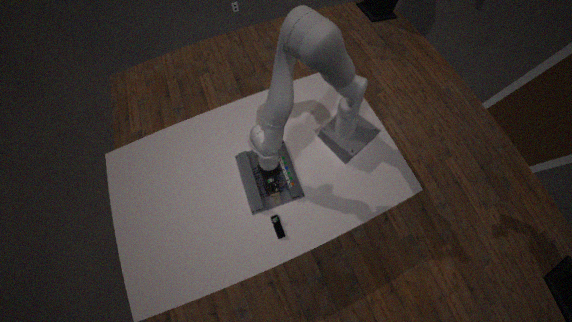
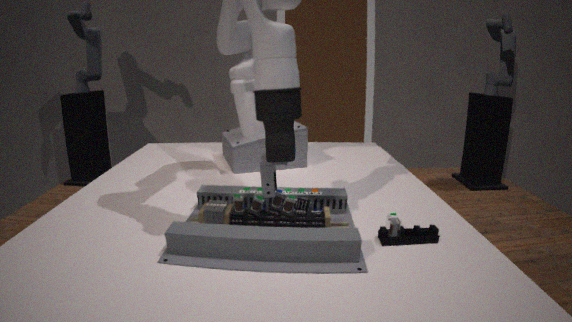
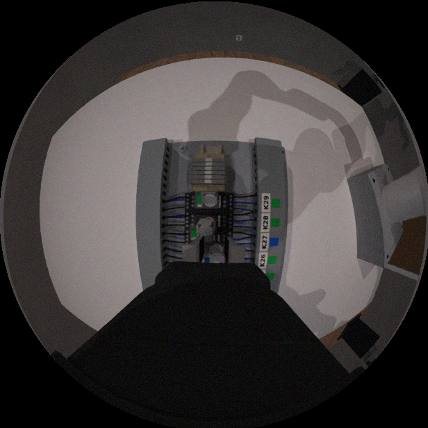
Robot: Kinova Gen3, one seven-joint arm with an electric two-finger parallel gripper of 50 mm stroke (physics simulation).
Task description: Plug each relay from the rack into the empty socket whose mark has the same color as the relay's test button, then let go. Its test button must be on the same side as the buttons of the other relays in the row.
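Places are measured from the arm's base along level axes (x ahead, y left, z up), in millimetres.
Pixels of known places: gripper, fingertip midpoint: (image 2: 270, 193); arm's base, origin of the base link: (image 1: 343, 130) (image 2: 257, 132).
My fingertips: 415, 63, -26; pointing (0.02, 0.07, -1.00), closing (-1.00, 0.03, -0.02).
Observation:
Ahead of a thing's pixels: the offset from my fingertips to its top centre, as dx, dy, dz.
My gripper (image 2: 270, 193) (image 3: 214, 245) is shut on a relay with a blue test button @(+1, +13, +10) (image 2: 278, 203) (image 3: 216, 253). The relay is low over the socket row @(+11, +13, -35) (image 2: 275, 220) and looks tilted; whether its pins are in a socket is hidden. A green-button relay @(+13, -23, +7) (image 2: 258, 206) (image 3: 205, 226) beside it is tilted and turned. Another green-button relay @(+9, -55, +2) (image 2: 239, 205) (image 3: 209, 200) stands by the terminal blocks. A further relay @(+12, +33, +5) (image 2: 289, 205) leans on the other side. The blue mark (image 3: 274, 242) is at K27. The black rack @(+54, +245, -45) (image 1: 279, 230) (image 2: 412, 236) holds a green-button relay @(+54, +212, -19) (image 2: 394, 226).
Grey wire ducts @(+100, -8, -25) (image 2: 260, 242) (image 3: 152, 210) flank the row. Grey terminal blocks @(+8, -94, -21) (image 2: 215, 213) (image 3: 208, 171) stand at one end. A dark relay or module @(-31, +61, -17) (image 2: 302, 205) sits tilted farther along the row. Green marks and an orange mark @(-82, +85, -24) (image 2: 315, 190) are on the far duct.

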